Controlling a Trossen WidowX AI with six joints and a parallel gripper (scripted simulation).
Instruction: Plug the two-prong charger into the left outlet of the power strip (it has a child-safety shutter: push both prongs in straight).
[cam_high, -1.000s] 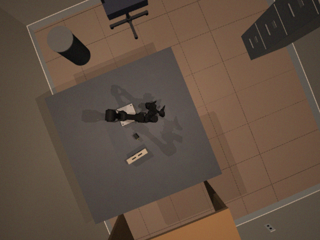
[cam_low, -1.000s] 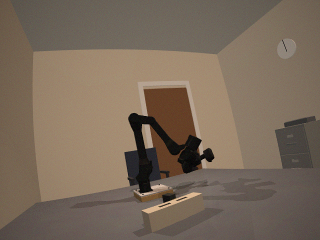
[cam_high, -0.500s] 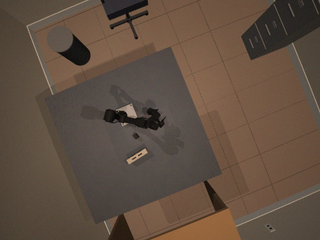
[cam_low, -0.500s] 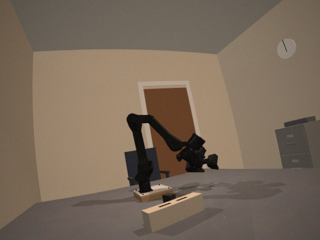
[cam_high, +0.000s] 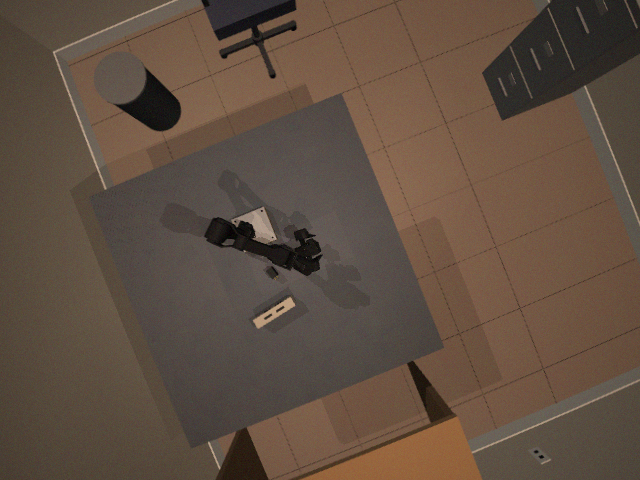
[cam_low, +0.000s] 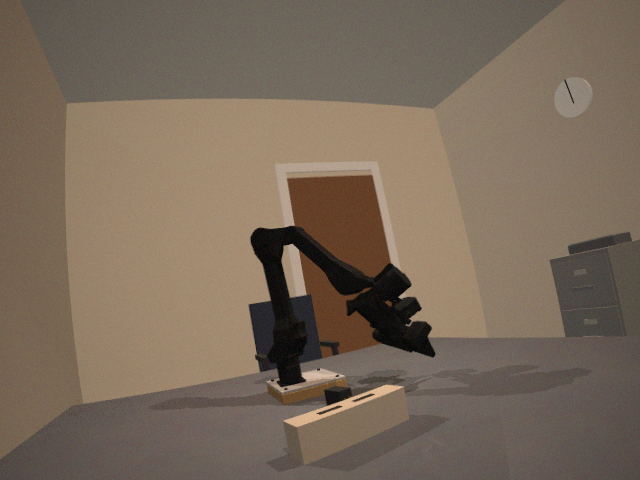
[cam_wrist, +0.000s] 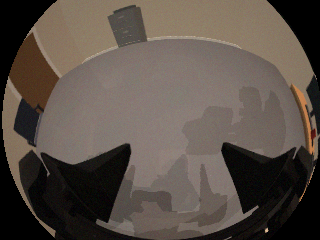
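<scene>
Right now my gripper tip is 80 mm short of the two-prong charger, 240 mm to the left of it and 30 mm above it.
</scene>
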